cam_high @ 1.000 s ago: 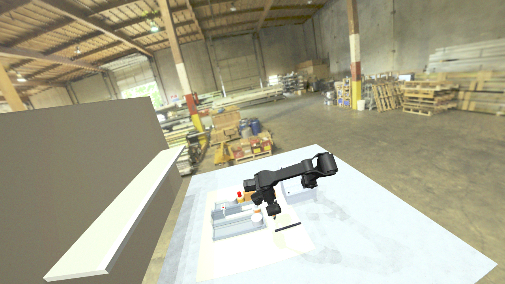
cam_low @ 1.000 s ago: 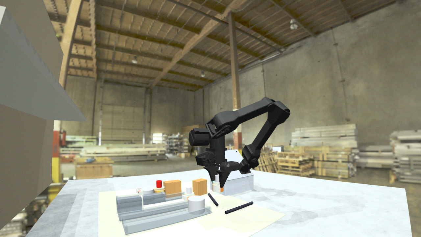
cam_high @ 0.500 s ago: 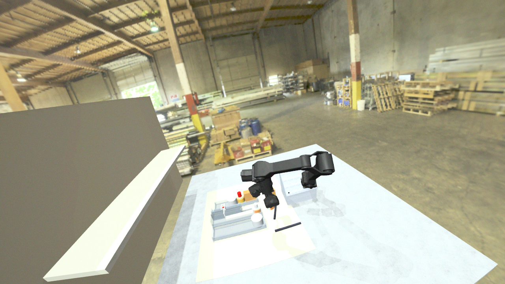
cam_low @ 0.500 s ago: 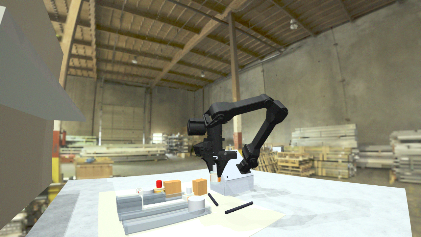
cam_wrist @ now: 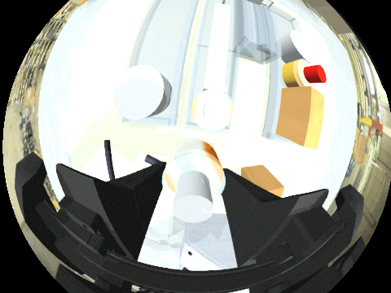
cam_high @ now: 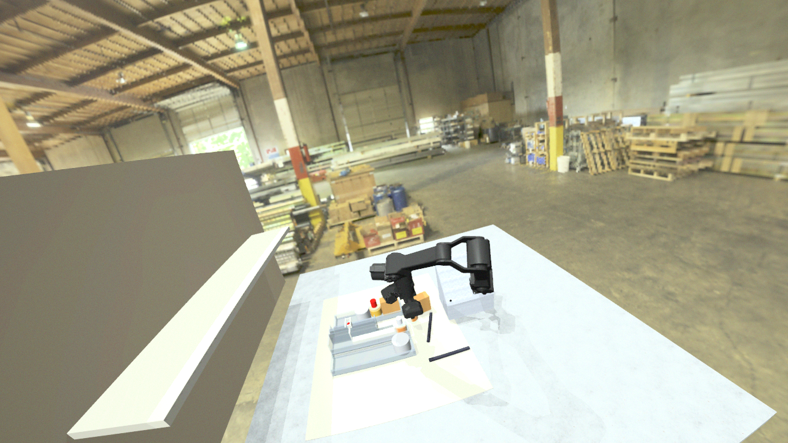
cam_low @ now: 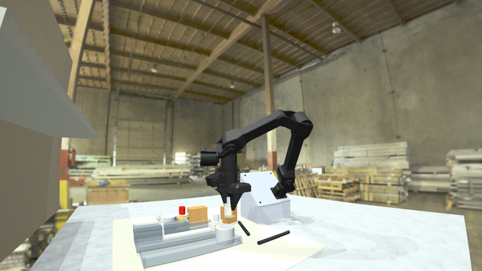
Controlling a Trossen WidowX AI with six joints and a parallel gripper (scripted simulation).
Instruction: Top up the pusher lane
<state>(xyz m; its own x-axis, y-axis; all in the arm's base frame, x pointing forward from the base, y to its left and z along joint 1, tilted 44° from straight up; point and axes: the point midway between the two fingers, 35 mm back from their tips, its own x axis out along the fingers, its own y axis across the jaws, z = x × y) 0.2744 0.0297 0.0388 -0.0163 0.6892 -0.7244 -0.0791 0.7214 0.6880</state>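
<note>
The brown box lies 8 cm ahead of my gripper tip, 13 cm to the right of it and 5 cm below it. Also, from my gripper tip: white pusher plate 16 cm ahead, 3 cm to the right, 4 cm below; grey lane rack 20 cm ahead, 2 cm to the right, 7 cm below.
</note>
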